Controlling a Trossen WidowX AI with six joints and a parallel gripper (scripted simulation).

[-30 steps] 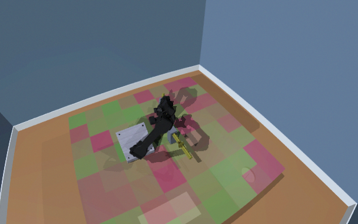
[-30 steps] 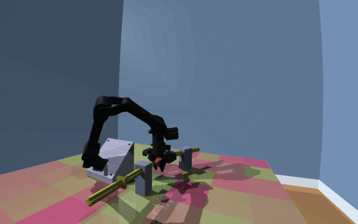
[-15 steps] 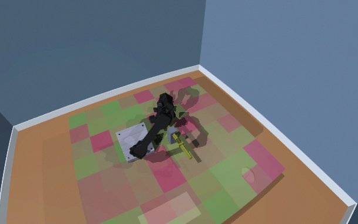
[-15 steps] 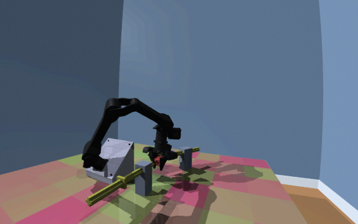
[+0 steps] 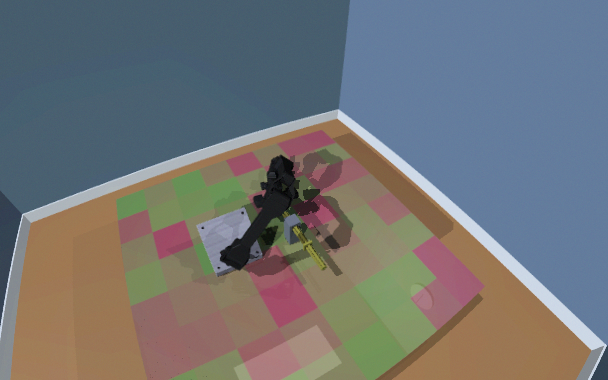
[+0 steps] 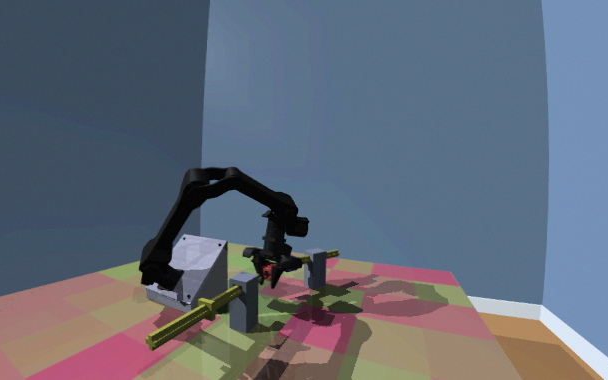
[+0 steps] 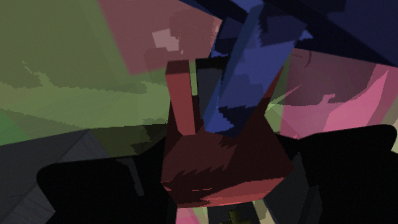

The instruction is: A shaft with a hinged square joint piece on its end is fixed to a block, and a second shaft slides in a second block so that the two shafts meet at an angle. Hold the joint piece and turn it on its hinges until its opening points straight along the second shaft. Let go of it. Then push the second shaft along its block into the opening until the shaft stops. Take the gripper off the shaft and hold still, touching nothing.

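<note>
My gripper tip is 4 cm below the red square joint piece, 2 cm to the right of it and 1 cm short of it.
</note>
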